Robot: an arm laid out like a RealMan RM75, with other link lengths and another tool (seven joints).
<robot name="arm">
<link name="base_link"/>
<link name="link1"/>
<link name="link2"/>
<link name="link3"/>
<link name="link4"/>
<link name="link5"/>
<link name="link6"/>
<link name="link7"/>
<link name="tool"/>
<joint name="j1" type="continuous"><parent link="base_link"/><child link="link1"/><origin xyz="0 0 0.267"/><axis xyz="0 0 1"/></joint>
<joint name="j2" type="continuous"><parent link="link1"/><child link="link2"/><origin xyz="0 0 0"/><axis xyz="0 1 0"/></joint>
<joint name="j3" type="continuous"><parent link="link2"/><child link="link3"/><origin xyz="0 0 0.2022"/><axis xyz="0 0 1"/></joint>
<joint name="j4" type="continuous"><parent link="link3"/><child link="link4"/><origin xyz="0 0 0"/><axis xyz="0 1 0"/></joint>
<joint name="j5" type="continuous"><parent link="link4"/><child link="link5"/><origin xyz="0 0 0.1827"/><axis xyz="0 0 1"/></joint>
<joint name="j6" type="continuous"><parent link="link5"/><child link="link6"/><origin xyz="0 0 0"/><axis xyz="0 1 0"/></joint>
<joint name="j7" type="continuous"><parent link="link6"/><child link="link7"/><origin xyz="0 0 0.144"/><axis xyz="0 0 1"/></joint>
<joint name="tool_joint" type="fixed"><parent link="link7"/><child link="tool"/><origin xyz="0.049 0.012 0.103" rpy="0.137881 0 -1.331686"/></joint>
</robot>
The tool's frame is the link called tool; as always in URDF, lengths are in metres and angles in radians. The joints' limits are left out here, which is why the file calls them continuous.
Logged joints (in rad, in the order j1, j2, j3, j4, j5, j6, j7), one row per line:
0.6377, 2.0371, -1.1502, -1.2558, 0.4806, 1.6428, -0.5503
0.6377, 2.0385, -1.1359, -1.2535, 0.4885, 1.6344, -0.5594
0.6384, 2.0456, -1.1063, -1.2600, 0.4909, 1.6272, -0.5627
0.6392, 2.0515, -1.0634, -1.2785, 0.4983, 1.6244, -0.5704
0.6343, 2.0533, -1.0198, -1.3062, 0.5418, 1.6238, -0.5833
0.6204, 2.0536, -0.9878, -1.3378, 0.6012, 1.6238, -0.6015
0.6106, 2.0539, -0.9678, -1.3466, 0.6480, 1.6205, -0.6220
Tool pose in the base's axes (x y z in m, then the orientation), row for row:
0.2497, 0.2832, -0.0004, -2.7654, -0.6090, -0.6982
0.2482, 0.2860, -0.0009, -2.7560, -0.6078, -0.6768
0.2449, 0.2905, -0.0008, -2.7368, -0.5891, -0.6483
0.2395, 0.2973, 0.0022, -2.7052, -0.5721, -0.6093
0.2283, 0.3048, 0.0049, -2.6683, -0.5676, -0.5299
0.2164, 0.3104, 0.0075, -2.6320, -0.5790, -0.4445
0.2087, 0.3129, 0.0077, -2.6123, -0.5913, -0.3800
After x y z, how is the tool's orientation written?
As a rotation vector, in radians.
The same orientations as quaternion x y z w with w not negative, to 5 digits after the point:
-0.94220, -0.20749, -0.23788, 0.11232
-0.94282, -0.20793, -0.23153, 0.11939
-0.94386, -0.20317, -0.22359, 0.13361
-0.94397, -0.19963, -0.21261, 0.15449
-0.94443, -0.20090, -0.18756, 0.18031
-0.94343, -0.20754, -0.15933, 0.20369
-0.94276, -0.21340, -0.13714, 0.21647

